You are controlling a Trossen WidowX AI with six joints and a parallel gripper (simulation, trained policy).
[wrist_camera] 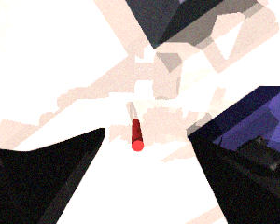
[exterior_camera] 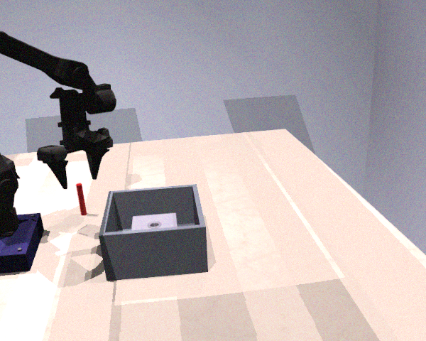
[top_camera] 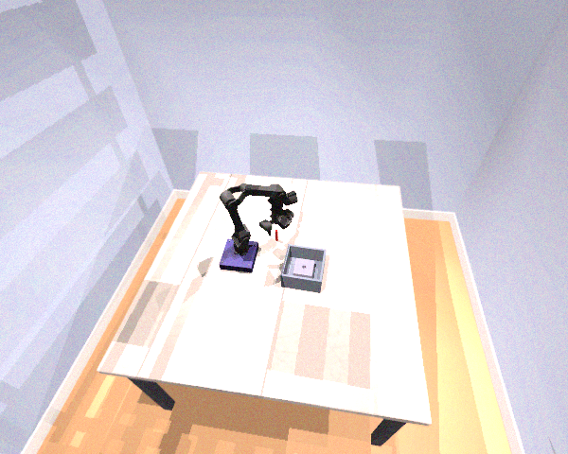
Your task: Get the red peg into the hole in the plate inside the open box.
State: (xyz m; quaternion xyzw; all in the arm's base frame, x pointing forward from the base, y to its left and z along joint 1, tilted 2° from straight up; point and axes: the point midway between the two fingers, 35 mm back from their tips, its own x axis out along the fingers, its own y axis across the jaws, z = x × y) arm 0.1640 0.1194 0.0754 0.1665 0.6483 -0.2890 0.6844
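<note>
The red peg lies 5 cm below my gripper tip, 2 cm to the left of it and 1 cm behind it. The rest, counted from my gripper tip: dark grey box (17 cm to the right, 17 cm ahead, 6 cm below); then pale plate (17 cm to the right, 17 cm ahead, 4 cm below).
</note>
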